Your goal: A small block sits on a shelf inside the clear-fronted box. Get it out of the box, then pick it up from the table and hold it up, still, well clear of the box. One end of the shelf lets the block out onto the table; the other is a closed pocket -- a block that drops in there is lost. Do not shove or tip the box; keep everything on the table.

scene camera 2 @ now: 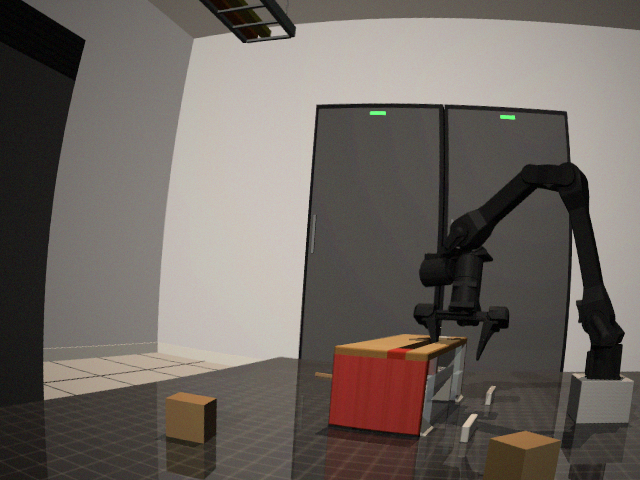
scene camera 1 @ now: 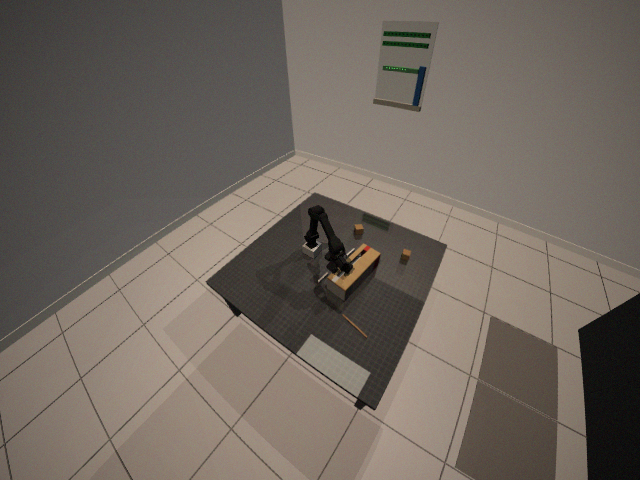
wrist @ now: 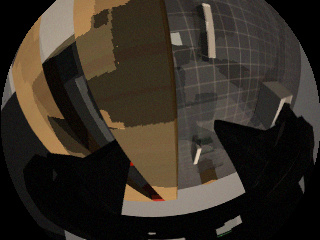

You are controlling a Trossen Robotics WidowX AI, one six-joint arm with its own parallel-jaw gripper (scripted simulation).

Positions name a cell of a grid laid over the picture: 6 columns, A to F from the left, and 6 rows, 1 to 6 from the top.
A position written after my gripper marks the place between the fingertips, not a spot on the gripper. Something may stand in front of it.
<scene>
In view: my gripper (scene camera 2: E5) and a box (scene camera 2: D5).
The box is seen too in scene camera 1 (scene camera 1: D4) and in the wrist view (wrist: B2). My gripper shows as well in the wrist view (wrist: D4).
</scene>
